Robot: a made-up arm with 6 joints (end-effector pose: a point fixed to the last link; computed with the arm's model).
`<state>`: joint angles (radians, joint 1 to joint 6).
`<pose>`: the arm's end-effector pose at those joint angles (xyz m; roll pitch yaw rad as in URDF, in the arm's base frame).
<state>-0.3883 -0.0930 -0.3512 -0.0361 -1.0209 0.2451</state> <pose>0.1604 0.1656 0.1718 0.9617 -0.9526 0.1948</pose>
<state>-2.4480 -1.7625 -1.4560 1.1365 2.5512 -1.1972</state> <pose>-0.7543 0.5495 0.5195 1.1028 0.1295 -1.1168</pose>
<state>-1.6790 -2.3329 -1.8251 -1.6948 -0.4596 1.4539</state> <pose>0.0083 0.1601 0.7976 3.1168 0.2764 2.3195</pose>
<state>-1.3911 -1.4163 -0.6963 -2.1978 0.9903 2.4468</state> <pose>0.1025 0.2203 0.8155 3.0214 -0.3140 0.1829</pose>
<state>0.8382 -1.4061 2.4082 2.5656 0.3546 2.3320</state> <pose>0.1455 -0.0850 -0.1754 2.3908 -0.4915 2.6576</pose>
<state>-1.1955 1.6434 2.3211 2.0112 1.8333 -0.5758</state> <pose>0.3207 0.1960 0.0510 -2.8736 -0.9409 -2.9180</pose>
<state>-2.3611 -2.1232 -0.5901 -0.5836 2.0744 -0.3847</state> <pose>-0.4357 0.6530 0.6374 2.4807 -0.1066 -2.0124</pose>
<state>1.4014 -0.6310 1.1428 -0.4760 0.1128 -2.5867</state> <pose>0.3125 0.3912 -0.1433 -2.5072 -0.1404 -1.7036</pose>
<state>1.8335 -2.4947 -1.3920 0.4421 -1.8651 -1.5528</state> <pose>0.0880 0.0301 0.0697 2.5358 1.3698 -1.9733</pose>
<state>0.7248 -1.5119 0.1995 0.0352 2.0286 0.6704</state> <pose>0.1063 0.1593 -0.0830 0.3312 0.7558 1.2089</pose>
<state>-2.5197 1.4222 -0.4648 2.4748 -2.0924 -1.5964</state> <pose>-0.2823 0.4054 0.3748 -1.0607 -0.1717 -2.3850</pose>
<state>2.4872 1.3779 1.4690 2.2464 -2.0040 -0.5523</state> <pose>-0.9216 -0.2374 -0.2410 -0.8154 0.3694 0.1624</pose>
